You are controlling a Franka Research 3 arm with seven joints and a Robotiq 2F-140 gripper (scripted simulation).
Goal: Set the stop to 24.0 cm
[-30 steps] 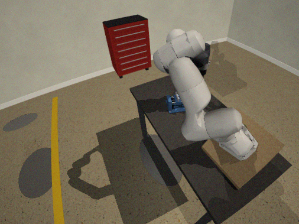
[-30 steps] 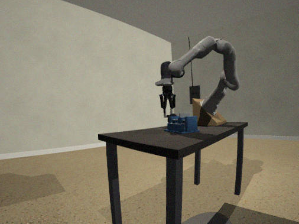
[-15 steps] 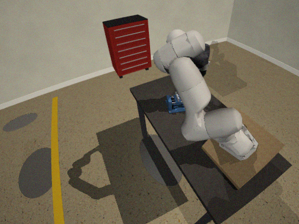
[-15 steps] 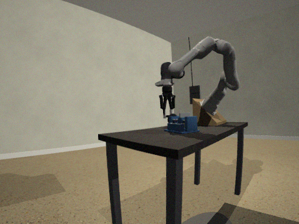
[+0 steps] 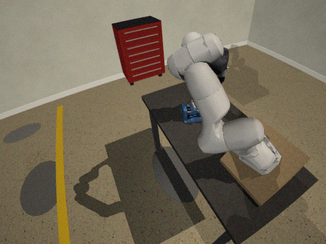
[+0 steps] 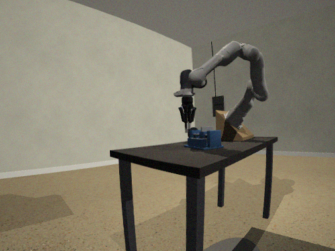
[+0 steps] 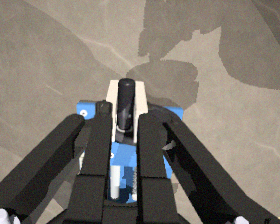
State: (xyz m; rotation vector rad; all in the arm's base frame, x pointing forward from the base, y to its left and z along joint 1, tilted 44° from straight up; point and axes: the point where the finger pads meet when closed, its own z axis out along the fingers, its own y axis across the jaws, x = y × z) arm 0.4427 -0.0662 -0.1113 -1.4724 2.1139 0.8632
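Now: the handwheel grip 20 mm below my hand.
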